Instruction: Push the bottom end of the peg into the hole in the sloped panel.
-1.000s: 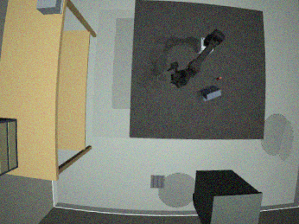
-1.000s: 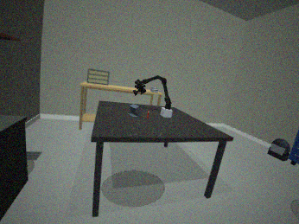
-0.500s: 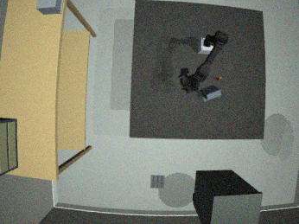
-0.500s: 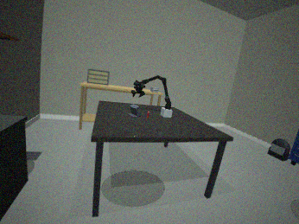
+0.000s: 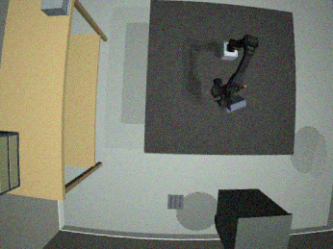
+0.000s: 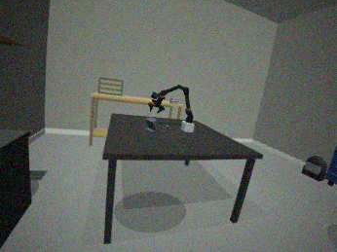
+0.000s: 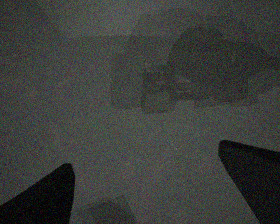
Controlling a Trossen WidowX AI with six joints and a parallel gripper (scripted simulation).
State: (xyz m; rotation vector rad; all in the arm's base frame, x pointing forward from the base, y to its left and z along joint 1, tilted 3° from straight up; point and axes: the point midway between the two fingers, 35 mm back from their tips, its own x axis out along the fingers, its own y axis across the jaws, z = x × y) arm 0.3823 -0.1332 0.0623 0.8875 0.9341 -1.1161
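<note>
Right now my gripper tip is 280 mm to the right of the red peg, 100 mm past it and 90 mm above it. Also, from my gripper tip: sloped panel: 200 mm to the left, 90 mm below, 40 mm ahead.
</note>
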